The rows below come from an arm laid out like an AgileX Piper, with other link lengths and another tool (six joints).
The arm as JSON. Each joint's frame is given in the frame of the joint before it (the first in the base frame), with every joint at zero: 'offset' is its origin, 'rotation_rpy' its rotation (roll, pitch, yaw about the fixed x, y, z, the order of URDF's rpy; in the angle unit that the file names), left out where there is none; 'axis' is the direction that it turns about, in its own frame. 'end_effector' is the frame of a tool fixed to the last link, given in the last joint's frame.
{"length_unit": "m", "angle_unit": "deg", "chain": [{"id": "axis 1", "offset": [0.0, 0.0, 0.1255], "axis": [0.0, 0.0, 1.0]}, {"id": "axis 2", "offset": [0.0, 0.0, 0.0], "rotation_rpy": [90.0, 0.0, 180.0], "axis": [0.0, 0.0, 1.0]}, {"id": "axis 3", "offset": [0.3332, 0.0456, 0.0], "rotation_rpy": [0.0, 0.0, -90.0], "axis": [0.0, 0.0, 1.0]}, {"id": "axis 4", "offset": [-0.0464, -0.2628, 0.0], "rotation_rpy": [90.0, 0.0, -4.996], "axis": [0.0, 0.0, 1.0]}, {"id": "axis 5", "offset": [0.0, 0.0, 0.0], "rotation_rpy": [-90.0, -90.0, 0.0], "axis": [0.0, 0.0, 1.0]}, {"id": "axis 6", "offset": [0.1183, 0.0, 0.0], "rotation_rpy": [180.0, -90.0, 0.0], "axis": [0.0, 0.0, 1.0]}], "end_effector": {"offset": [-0.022, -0.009, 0.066], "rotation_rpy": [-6.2, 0.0, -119.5]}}
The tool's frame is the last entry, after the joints.
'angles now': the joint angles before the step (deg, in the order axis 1, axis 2, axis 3, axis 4, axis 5, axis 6). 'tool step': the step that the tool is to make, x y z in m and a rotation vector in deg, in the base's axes. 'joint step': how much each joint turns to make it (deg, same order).
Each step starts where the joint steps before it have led.
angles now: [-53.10, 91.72, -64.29, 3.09, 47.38, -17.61]
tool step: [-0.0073, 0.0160, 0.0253, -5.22, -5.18, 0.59]
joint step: [0.01, -7.27, 4.60, 1.96, -4.53, -1.74]
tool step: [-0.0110, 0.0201, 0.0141, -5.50, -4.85, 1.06]
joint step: [-0.02, -7.53, 6.77, 2.50, -6.38, -3.00]
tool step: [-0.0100, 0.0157, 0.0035, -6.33, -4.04, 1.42]
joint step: [0.02, -6.26, 7.61, 2.97, -8.55, -4.69]
